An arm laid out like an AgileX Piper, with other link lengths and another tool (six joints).
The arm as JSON. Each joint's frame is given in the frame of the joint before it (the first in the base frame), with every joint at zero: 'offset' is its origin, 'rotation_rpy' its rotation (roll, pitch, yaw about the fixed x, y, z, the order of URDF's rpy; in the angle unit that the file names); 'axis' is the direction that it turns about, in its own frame. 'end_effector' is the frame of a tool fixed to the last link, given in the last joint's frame.
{
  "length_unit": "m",
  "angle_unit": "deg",
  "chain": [
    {
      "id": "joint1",
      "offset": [
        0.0,
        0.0,
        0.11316
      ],
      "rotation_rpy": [
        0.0,
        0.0,
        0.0
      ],
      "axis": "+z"
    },
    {
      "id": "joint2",
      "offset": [
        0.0,
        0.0,
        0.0
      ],
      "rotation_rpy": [
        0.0,
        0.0,
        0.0
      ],
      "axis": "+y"
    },
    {
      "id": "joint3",
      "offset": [
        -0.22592,
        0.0,
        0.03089
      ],
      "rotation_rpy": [
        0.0,
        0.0,
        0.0
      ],
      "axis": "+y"
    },
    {
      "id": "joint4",
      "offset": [
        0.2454,
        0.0,
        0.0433
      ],
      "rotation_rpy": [
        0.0,
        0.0,
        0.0
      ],
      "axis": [
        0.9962,
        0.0,
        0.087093
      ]
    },
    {
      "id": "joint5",
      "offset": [
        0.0,
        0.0,
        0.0
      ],
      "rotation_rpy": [
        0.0,
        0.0,
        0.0
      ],
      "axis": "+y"
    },
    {
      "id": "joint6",
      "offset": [
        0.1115,
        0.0,
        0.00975
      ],
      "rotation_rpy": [
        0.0,
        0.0,
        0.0
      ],
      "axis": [
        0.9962,
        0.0,
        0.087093
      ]
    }
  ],
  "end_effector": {
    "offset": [
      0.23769,
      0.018,
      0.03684
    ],
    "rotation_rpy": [
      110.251,
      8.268,
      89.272
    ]
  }
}
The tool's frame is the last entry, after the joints.
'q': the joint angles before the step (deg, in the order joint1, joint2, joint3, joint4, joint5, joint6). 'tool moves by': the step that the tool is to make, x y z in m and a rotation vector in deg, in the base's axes. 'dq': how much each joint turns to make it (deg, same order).
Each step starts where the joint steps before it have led.
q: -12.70, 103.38, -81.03, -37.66, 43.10, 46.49
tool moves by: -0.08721, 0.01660, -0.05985, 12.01, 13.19, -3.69
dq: -6.39, -0.69, 0.00, 17.55, 12.33, -16.21
